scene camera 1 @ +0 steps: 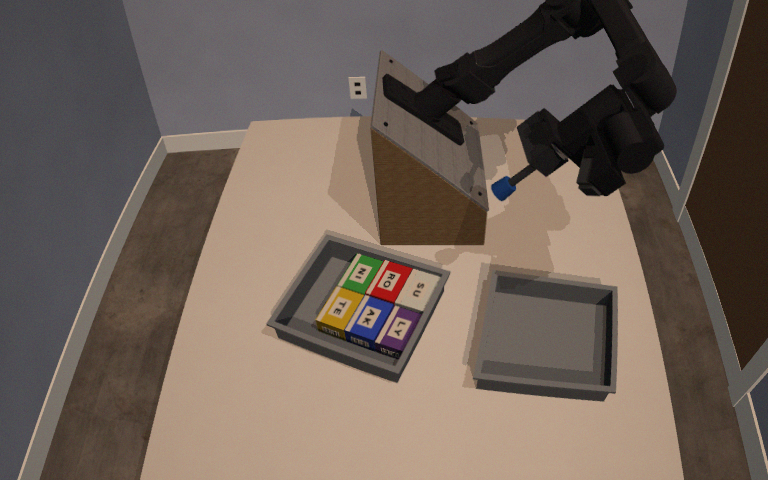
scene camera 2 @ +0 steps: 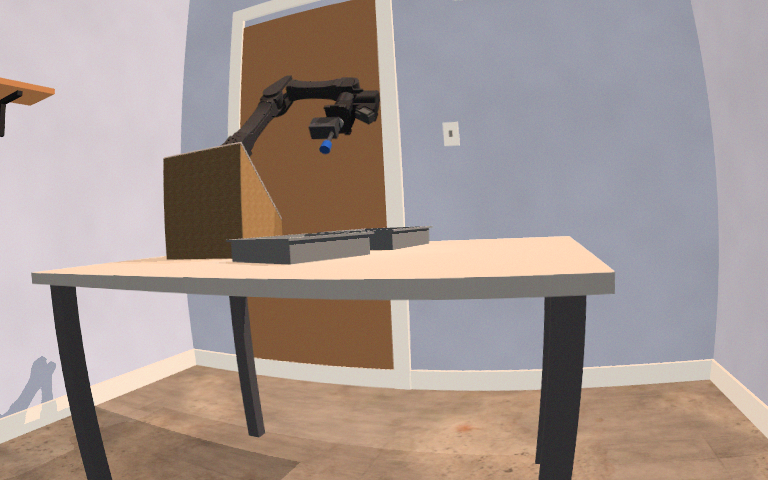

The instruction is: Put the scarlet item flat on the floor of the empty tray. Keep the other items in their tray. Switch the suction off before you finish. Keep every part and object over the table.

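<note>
The scarlet item, a red block labelled RO, lies in the left tray, between the green block and the white block. Yellow, blue and purple blocks lie in a row beside them. The empty tray stands to the right in scene camera 1. My suction cup is blue, tilted, and hangs high above the table beside the wedge base, away from both trays. Nothing hangs from it. The blocks are hidden in scene camera 2.
The wooden wedge base carries the arm and stands behind the trays on the table. The left tray's rear wall is near the base's front foot. The table's edges run left and right of the trays.
</note>
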